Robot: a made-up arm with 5 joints. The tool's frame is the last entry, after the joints.
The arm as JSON. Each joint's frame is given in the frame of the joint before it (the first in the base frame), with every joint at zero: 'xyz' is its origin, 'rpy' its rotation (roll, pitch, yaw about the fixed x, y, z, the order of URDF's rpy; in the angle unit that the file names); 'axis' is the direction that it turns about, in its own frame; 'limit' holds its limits. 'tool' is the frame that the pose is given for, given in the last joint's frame.
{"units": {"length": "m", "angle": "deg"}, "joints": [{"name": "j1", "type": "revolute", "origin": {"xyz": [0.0, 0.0, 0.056], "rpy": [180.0, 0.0, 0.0]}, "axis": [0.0, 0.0, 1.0], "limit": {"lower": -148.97, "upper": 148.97}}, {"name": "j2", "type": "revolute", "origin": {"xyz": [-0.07, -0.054, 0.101], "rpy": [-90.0, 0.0, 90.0]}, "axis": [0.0, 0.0, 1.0], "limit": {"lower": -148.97, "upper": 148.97}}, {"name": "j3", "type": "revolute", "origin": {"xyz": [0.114, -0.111, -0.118], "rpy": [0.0, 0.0, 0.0]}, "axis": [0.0, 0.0, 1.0], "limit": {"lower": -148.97, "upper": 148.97}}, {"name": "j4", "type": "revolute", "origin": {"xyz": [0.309, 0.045, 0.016], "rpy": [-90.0, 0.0, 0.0]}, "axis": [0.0, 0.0, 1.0], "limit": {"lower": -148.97, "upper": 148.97}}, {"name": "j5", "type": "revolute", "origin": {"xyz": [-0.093, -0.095, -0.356], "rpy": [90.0, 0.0, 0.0]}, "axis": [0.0, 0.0, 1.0], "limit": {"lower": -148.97, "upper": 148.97}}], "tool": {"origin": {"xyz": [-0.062, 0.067, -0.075], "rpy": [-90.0, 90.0, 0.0]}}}
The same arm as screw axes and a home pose.
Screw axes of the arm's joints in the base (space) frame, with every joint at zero. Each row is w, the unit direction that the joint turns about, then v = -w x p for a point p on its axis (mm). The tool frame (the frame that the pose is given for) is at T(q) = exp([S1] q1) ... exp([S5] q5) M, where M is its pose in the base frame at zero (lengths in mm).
S1: w 0 0 -1 v 0 0 0
S2: w -1 0 0 v 0 45 54
S3: w -1 0 0 v 0 156 -60
S4: w 0 0 1 v -369 -32 0
S5: w -1 0 0 v 0 467 -276
M =
1 0 0 12
0 1 0 -214
0 0 1 -400
0 0 0 1
Joint limits (rad, base to tool): -2.6..2.6 -2.6..2.6 -2.6..2.6 -2.6..2.6 -2.6..2.6

